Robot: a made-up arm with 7 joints. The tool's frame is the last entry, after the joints. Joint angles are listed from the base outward. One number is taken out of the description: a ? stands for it. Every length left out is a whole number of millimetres.
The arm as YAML. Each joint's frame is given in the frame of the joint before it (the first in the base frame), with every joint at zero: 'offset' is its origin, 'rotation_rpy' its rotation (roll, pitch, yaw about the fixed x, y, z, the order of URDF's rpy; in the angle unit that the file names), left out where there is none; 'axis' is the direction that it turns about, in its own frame. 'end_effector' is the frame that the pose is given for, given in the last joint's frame.
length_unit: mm
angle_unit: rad
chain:
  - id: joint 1
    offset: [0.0, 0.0, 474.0]
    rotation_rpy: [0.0, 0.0, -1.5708]
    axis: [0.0, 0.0, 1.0]
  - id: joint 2
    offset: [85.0, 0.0, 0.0]
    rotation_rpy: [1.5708, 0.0, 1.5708]
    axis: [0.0, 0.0, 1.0]
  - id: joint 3
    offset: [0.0, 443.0, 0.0]
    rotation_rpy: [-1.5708, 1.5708, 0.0]
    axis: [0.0, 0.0, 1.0]
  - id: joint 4
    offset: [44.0, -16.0, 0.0]
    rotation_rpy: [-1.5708, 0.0, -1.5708]
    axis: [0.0, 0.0, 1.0]
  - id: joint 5
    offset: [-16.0, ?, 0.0]
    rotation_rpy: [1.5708, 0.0, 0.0]
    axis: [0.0, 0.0, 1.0]
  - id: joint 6
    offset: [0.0, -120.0, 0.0]
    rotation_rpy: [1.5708, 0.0, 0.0]
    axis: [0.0, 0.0, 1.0]
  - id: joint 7
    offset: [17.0, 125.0, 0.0]
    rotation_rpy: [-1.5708, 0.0, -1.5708]
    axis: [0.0, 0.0, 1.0]
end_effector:
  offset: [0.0, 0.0, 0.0]
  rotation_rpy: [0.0, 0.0, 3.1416]
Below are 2 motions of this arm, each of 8 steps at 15 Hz.
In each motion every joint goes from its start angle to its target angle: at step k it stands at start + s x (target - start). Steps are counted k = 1, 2, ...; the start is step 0. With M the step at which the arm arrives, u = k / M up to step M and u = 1 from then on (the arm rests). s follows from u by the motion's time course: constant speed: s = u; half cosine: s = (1 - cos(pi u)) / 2; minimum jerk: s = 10 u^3 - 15 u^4 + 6 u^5.
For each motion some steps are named. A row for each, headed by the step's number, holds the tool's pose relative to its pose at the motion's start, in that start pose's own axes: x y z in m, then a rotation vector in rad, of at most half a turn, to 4 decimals.
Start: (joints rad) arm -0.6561 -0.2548 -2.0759 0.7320 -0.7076 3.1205 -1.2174
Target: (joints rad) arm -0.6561 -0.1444 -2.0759 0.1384 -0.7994 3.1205 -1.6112
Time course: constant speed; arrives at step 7
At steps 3, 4, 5, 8:
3: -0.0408 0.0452 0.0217 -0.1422 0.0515 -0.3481
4: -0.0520 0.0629 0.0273 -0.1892 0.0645 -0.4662
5: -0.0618 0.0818 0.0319 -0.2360 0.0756 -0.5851
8: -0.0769 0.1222 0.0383 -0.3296 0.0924 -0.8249

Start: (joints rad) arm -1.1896 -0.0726 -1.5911 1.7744 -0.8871 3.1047 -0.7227
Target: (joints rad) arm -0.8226 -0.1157 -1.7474 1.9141 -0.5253 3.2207 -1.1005
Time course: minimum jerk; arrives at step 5
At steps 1, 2, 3, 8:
1: 0.0034 -0.0038 0.0008 -0.0192 -0.0020 -0.0091
2: 0.0200 -0.0207 0.0039 -0.1025 -0.0185 -0.0510
3: 0.0470 -0.0432 0.0068 -0.2107 -0.0610 -0.1127
8: 0.0740 -0.0613 0.0077 -0.2941 -0.1149 -0.1689

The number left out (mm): -391.0
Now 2 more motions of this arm.
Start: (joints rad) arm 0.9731 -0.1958 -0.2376 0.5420 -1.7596 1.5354 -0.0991
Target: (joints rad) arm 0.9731 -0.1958 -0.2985 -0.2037 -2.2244 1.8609 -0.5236
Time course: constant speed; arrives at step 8
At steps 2, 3, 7, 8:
2: -0.0063 0.0532 -0.0328 -0.1812 0.0016 -0.2364
3: -0.0089 0.0762 -0.0513 -0.2651 -0.0112 -0.3592
7: -0.0170 0.1461 -0.1345 -0.5428 -0.1492 -0.8671
8: -0.0186 0.1585 -0.1567 -0.5948 -0.2045 -0.9951

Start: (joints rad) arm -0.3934 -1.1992 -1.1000 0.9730 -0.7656 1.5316 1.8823
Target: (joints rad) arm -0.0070 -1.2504 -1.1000 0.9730 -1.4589 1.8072 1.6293
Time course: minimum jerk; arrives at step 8
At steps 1, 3, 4, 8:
1: -0.0033 -0.0055 -0.0032 0.0103 -0.0021 -0.0167
3: -0.0590 -0.0868 -0.0613 0.1769 -0.0283 -0.2865
4: -0.1086 -0.1451 -0.1189 0.3204 -0.0382 -0.5220
8: -0.2167 -0.2322 -0.2607 0.6254 -0.0163 -1.0516

